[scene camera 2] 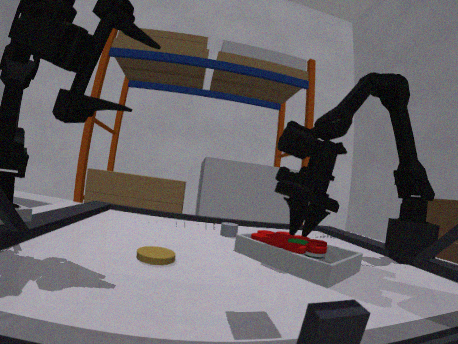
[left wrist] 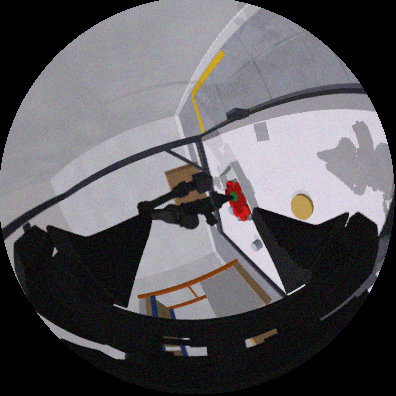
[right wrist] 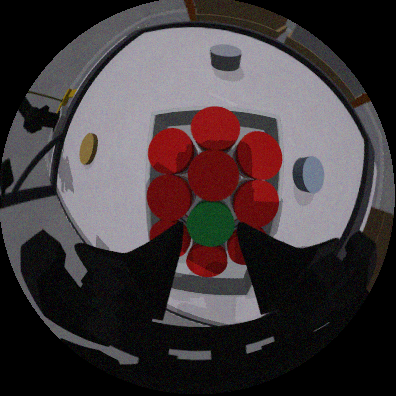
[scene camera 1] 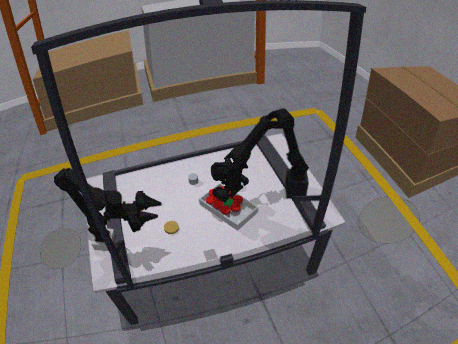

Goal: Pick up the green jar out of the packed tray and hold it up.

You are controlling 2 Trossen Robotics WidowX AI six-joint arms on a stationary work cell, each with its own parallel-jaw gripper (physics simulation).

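Places are measured from the left arm's base along level axes (x back, y left, z down), in millimetres.
Where they show: left gripper, fingertip midpoint: [scene camera 2: 144,78] [left wrist: 203,214] [scene camera 1: 159,210]; right gripper, fingertip midpoint: [scene camera 2: 297,235] [left wrist: 231,197] [right wrist: 210,226] [scene camera 1: 227,199]; left arm's base at its link origin: [right wrist: 55,120]; right arm's base at its link origin: [scene camera 2: 412,221] [left wrist: 194,184] [scene camera 1: 297,175].
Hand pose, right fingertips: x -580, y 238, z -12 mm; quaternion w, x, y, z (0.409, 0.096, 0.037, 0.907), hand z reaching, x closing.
Each offset is from my right fingertips to the top centre of the thing.
The green jar @(dx -2, dy -3, dz +11 mm) [scene camera 1: 228,202] [scene camera 2: 298,241] [left wrist: 234,196] [right wrist: 210,224] stands among several red-lidded jars @(dx +78, dy +11, dz +11 mm) [scene camera 1: 211,199] @(dx -36, dy -34, dz +11 mm) [scene camera 2: 316,246] @(dx +33, dy +28, dz +11 mm) [right wrist: 213,175] in the grey tray @(dx -3, dy -3, dz +18 mm) [scene camera 1: 222,217] [scene camera 2: 285,261] [right wrist: 212,285]. Its sides are hidden by the neighbouring jars. My right gripper [scene camera 1: 227,195] [scene camera 2: 301,234] [right wrist: 210,226] is partly open and points down, its fingertips close to the lids. In the right wrist view they lie on either side of the green lid; contact cannot be told. My left gripper [scene camera 1: 158,209] [scene camera 2: 145,78] is wide open and empty, raised at the left, away from the tray.
A yellow disc @(dx +258, dy -129, dz +46 mm) [scene camera 1: 171,227] [scene camera 2: 156,254] [left wrist: 302,206] [right wrist: 88,148] lies left of the tray in the scene views. A grey cylinder @(dx +175, dy +183, dz +23 mm) [scene camera 1: 193,178] [scene camera 2: 229,229] [right wrist: 225,58] stands behind it. A blue-grey cylinder @(dx -49, dy +143, dz +34 mm) [right wrist: 308,174] stands beside the tray. A dark frame [scene camera 1: 345,100] surrounds the table.
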